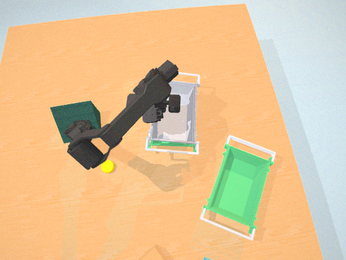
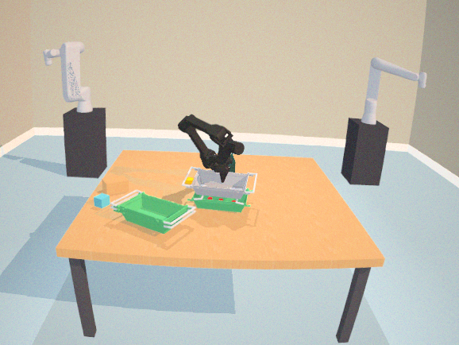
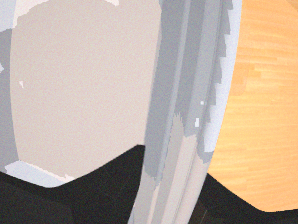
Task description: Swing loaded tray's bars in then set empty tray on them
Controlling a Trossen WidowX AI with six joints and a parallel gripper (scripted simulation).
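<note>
My gripper tip is 70 mm short of the grey tray, 20 mm below it and 10 mm to the left of it. From my gripper tip the other things lie so: yellow disc 210 mm behind, 170 mm to the right, 80 mm below; tan box 540 mm to the right, 60 mm below, 50 mm behind; cyan cube 570 mm to the right, 140 mm ahead, 70 mm below.
</note>
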